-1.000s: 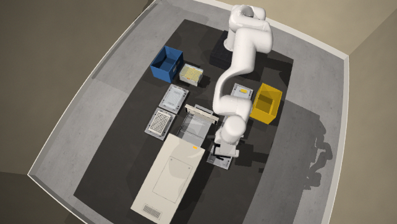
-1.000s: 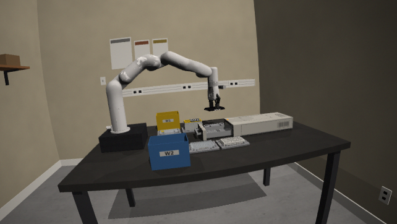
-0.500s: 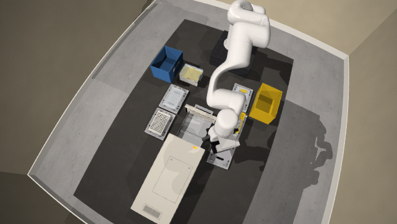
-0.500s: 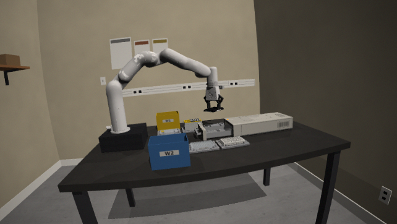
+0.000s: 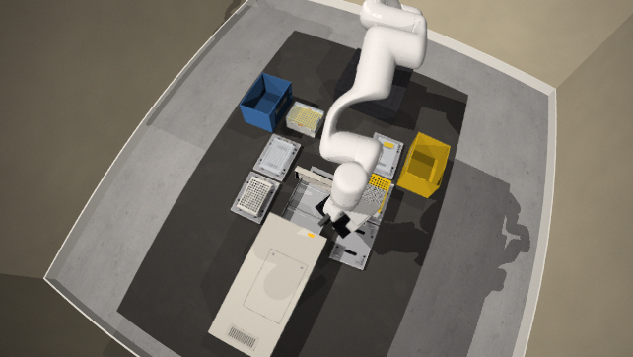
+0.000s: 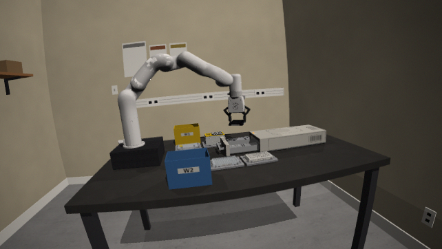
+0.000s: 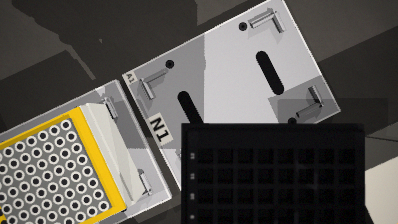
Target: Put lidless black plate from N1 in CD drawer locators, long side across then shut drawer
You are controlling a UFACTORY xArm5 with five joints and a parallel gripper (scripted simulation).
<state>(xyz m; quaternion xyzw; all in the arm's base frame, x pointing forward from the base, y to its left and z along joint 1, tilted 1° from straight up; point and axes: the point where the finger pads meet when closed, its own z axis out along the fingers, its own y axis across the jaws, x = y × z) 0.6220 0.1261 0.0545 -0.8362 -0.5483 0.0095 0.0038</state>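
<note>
My hand is 10 mm past the drawer, 110 mm to the left of it and 120 mm above it. Round my hand: cooler CD (140 mm ahead, 100 mm to the right, 120 mm below); black plate (10 mm below); work nest N1 (30 mm ahead, 80 mm to the left, 150 mm below).
</note>
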